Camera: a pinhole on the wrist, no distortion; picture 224 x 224 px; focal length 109.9 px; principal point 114.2 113.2 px. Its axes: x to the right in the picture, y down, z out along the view. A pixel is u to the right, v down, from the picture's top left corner.
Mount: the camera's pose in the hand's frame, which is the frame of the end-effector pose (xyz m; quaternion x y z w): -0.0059 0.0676 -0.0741 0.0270 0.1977 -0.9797 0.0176
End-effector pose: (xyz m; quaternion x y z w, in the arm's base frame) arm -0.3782 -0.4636 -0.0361 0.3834 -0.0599 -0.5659 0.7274
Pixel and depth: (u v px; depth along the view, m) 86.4 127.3 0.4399
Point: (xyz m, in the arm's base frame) -0.6305 -0.7043 0.0587
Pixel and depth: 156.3 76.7 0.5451
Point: -0.7044 -0.4850 0.3998
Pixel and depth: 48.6 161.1 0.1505
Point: -0.4114 -0.5580 -0.0635
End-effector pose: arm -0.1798 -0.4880 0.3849 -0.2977 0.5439 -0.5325 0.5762
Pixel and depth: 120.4 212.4 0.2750
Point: -0.1764 -0.5546 0.6583
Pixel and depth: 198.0 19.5 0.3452
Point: 0.2474 -0.2388 0.3731
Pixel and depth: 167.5 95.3 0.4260
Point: 0.1600 -0.3563 0.5703
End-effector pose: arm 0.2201 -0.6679 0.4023 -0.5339 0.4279 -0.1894 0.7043
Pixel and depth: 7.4 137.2 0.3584
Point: 0.6289 -0.8090 0.4101
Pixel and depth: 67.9 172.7 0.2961
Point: 0.4356 -0.7330 0.5421
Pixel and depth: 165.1 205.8 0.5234
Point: 0.3619 -0.5504 1.0180
